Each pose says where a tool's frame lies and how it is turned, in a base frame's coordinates. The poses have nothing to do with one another.
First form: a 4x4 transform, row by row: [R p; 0 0 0 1], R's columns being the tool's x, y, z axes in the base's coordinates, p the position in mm. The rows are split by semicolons.
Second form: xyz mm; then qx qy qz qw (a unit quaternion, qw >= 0). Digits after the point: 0 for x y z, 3 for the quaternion.
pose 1, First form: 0.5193 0.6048 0.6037 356; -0.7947 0.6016 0.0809 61; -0.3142 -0.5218 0.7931 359; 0 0 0 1
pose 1, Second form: 356 61 359 -0.177 0.269 -0.410 0.854
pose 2, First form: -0.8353 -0.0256 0.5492 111; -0.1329 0.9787 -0.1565 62; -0.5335 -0.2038 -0.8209 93; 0 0 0 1
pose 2, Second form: 111 62 93 -0.042 0.953 -0.094 0.284
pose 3, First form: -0.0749 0.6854 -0.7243 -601; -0.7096 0.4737 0.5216 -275; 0.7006 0.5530 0.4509 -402; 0 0 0 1
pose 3, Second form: -601 -275 -402 0.012 -0.524 -0.513 0.680
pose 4, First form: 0.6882 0.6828 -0.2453 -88; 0.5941 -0.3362 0.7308 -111; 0.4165 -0.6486 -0.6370 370; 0 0 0 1
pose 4, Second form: -88 -111 370 -0.816 -0.391 -0.052 0.423
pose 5, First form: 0.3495 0.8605 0.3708 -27; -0.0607 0.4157 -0.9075 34; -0.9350 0.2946 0.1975 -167; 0 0 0 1
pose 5, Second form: -27 34 -167 0.429 0.466 -0.329 0.700
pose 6, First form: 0.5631 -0.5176 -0.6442 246; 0.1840 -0.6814 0.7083 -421; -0.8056 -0.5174 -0.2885 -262; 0 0 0 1
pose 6, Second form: 246 -421 -262 -0.796 0.105 0.455 0.385
